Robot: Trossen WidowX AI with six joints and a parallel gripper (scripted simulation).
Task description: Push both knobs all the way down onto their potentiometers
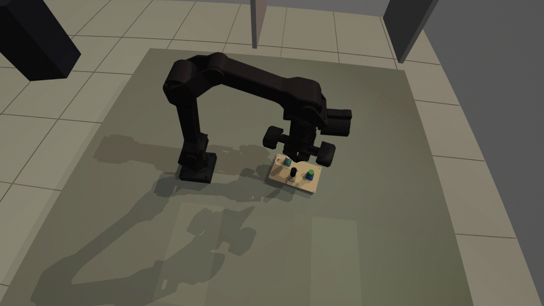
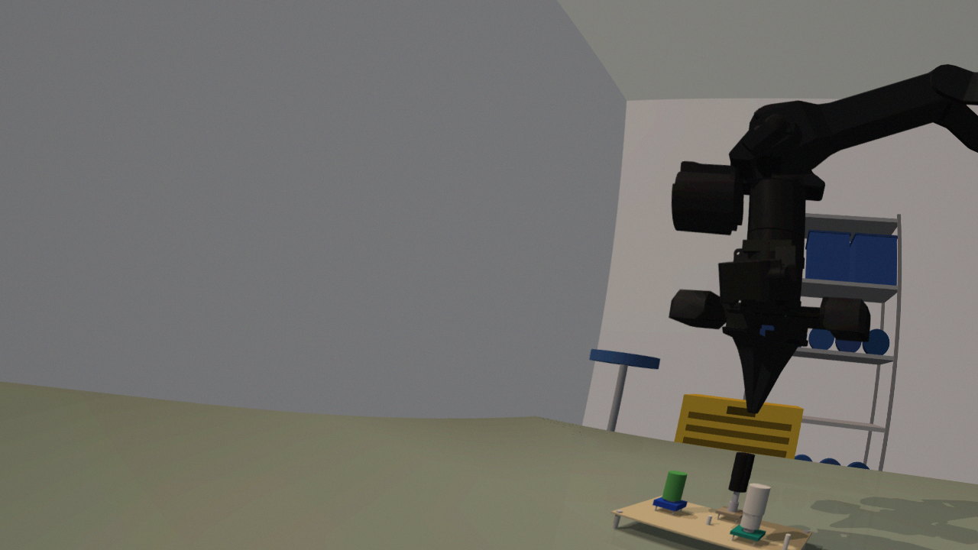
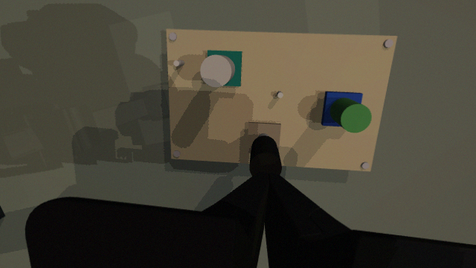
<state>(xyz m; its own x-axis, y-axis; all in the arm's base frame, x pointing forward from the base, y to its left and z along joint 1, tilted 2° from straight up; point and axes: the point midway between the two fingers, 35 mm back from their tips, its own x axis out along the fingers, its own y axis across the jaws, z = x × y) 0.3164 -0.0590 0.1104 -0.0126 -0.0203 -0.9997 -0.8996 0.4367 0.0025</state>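
Now: the black knob 10 mm to the right of my gripper tip and 60 mm below it. Round my gripper tip: white knob: 10 mm behind, 50 mm to the left, 70 mm below.
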